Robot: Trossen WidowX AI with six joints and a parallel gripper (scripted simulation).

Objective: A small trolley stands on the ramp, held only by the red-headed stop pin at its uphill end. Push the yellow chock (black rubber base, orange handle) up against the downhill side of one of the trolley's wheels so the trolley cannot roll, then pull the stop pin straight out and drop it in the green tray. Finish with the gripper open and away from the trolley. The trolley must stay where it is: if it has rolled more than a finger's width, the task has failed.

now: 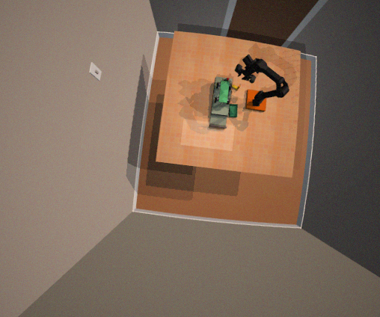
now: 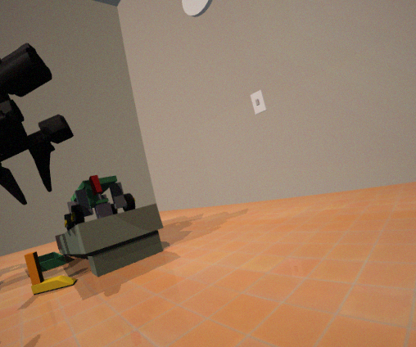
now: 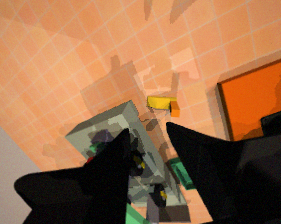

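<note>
My gripper tip is 1 cm past the yellow chock, 2 cm to the right of it and 13 cm above it. The rest, counted from my gripper tip: grey ramp: 14 cm ahead, 14 cm to the left, 10 cm below; then trolley: 14 cm ahead, 13 cm to the left, 4 cm below; then red-headed stop pin: 11 cm ahead, 2 cm to the left, 1 cm below.
</note>
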